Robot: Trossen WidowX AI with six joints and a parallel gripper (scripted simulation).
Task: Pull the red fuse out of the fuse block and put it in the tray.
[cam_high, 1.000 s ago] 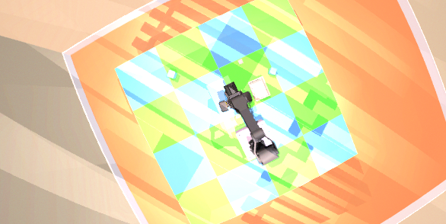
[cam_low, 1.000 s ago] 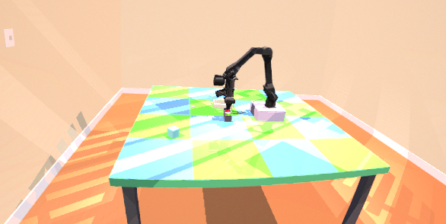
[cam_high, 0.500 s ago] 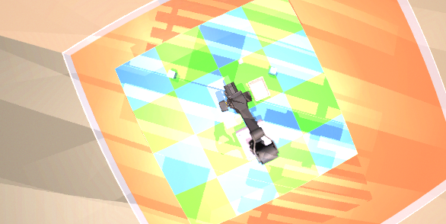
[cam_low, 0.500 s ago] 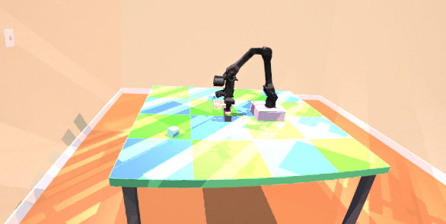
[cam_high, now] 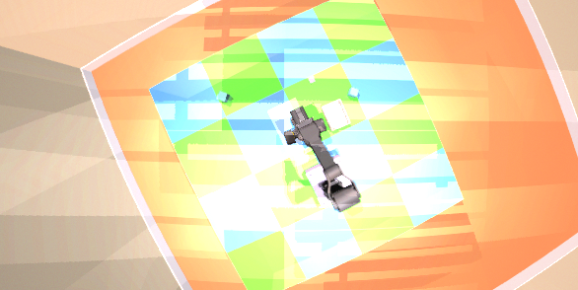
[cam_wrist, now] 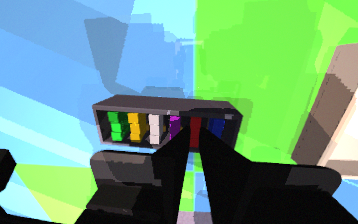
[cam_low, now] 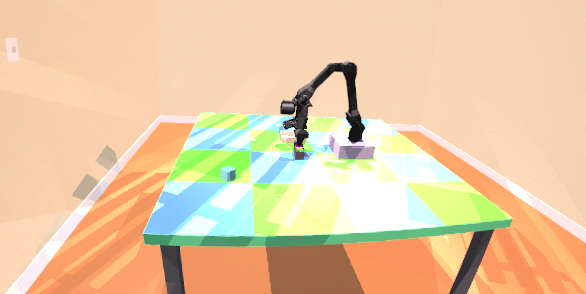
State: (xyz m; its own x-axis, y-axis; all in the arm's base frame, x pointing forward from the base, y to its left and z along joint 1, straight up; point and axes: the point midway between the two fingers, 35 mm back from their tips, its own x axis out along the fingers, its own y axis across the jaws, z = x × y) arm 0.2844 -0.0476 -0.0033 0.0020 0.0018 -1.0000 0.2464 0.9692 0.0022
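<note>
Right now the tray is 3 cm behind my gripper tip, 18 cm to the right of it and 3 cm below it. From my gripper tip the other things lie so: red fuse (1 cm below).
</note>
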